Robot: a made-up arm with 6 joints.
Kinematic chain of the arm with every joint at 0, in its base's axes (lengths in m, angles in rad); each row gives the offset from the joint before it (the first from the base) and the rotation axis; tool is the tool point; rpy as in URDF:
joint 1: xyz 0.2 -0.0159 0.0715 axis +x
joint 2: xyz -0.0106 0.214 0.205 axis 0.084 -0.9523 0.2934
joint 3: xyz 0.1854 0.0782 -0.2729 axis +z
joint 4: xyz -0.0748 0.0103 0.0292 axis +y
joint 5: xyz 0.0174 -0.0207 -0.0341 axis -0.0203 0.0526 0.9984
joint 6: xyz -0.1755 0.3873 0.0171 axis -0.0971 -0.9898 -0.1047
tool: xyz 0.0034 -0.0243 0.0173 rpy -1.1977 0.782 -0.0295
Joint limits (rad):
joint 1: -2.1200..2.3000
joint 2: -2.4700..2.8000
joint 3: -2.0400..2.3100
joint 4: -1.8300..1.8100
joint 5: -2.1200..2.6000
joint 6: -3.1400..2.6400
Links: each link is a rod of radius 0.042 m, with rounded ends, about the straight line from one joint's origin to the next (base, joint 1, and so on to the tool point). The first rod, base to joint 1, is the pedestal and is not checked.
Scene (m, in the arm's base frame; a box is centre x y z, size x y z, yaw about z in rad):
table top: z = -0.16
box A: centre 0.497 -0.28 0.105 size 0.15 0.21 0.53 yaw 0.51
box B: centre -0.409 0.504 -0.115 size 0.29 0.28 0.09 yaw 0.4
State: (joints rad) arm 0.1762 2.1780 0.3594 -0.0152 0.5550 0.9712
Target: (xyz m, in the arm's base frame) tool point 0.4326 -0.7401 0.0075
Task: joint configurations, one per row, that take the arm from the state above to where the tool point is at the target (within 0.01 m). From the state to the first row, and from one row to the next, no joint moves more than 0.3 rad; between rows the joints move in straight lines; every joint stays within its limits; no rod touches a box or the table.
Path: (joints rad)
1: 0.3765 2.3212 0.3672 -0.2185 0.7279 1.1751
2: 0.5768 2.4643 0.3751 -0.4219 0.9007 1.3790
3: 0.7770 2.6075 0.3829 -0.6252 1.0736 1.5829
4: 1.0523 2.5668 0.5998 -0.5957 1.1307 1.4507
5: 1.3276 2.5261 0.8167 -0.5663 1.1878 1.3184
6: 1.6028 2.4854 1.0335 -0.5368 1.2449 1.1862
7: 1.8781 2.4447 1.2504 -0.5074 1.3020 1.0539

